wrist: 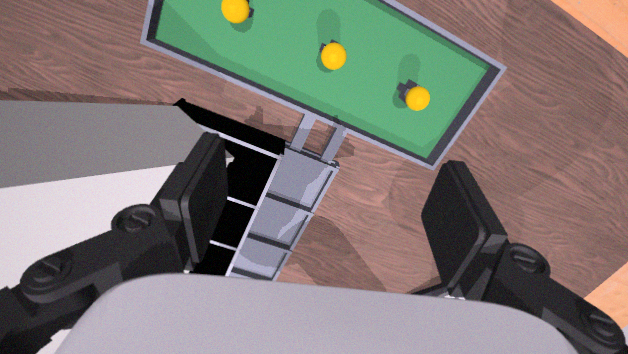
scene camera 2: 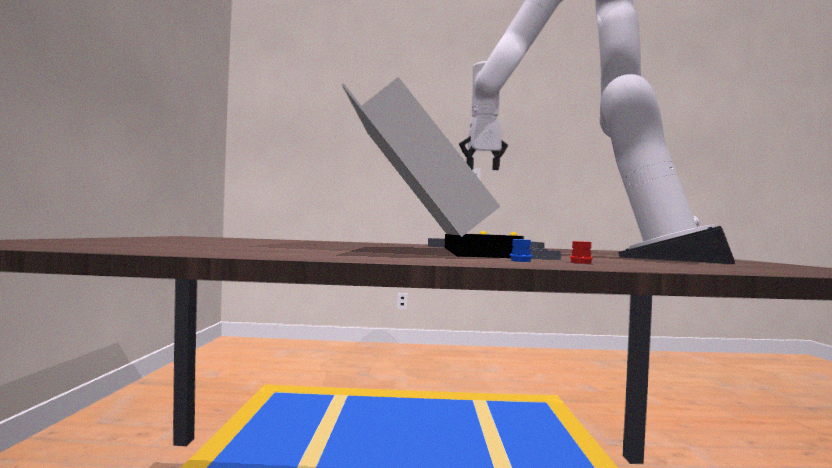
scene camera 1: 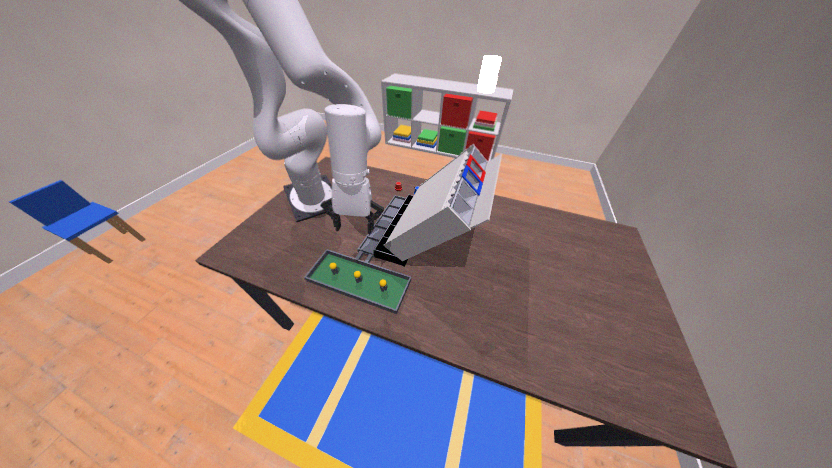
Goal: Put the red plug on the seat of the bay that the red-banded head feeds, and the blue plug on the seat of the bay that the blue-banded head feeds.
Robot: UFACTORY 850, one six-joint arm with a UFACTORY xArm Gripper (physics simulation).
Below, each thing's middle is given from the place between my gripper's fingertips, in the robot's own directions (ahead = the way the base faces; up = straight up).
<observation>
My hand is 250 mm above the green tray (scene camera 1: 369,288), 20 mm to the left of it and 10 mm past it. From my hand the other things lie so: light grey seat (wrist: 298,180): 290 mm to the left, 250 mm below, 40 mm behind.
</observation>
